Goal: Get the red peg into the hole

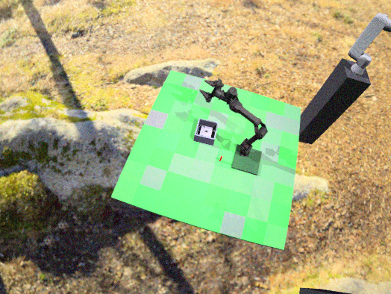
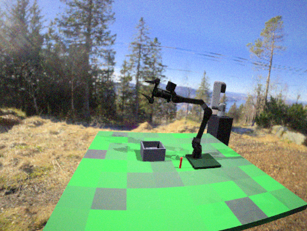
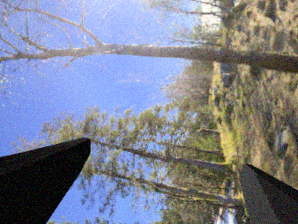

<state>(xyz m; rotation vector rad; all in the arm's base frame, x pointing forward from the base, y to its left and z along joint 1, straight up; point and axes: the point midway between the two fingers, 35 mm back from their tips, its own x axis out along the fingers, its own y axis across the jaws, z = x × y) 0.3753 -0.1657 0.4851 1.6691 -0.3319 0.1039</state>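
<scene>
Right now the red peg is 47 cm below my gripper tip, 27 cm to the left of it and 23 cm behind it. From my gripper tip the other things lie so: grey box: 48 cm below, 8 cm behind, 6 cm to the left.
</scene>
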